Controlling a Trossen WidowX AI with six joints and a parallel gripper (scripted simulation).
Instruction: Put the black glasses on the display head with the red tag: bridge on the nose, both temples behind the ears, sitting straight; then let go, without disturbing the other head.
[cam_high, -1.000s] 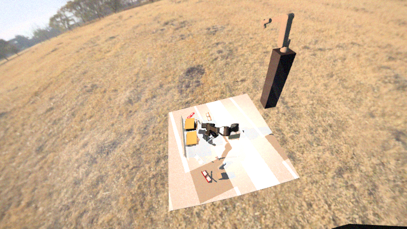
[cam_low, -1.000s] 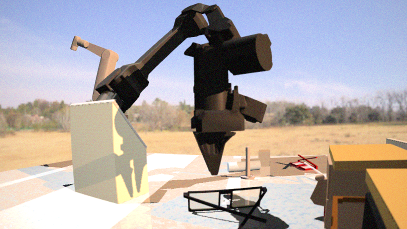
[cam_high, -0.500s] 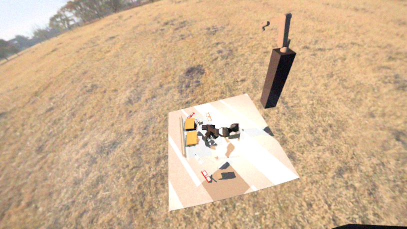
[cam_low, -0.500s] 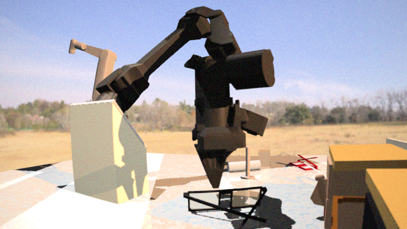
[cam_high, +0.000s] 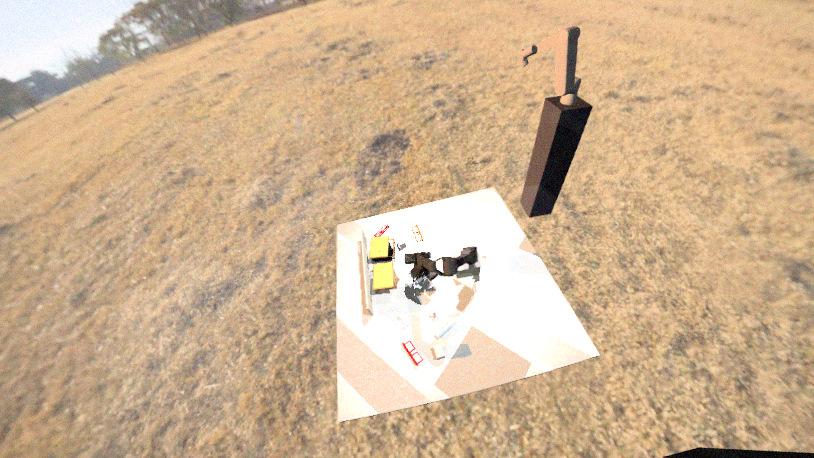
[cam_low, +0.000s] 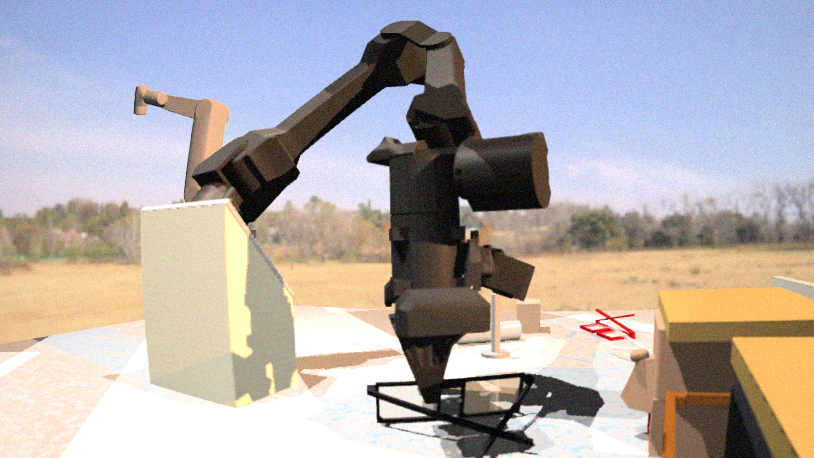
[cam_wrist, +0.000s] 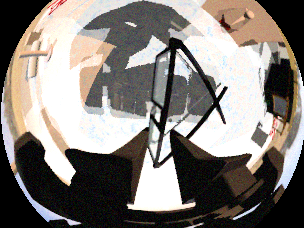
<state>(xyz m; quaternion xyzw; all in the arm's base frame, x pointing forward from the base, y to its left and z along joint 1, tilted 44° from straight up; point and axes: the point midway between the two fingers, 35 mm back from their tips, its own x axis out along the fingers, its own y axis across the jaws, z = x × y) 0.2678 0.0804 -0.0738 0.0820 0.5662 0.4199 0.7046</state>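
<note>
The thin upright peg lies 1 cm behind my gripper tip and 27 cm to the left of it.
</note>
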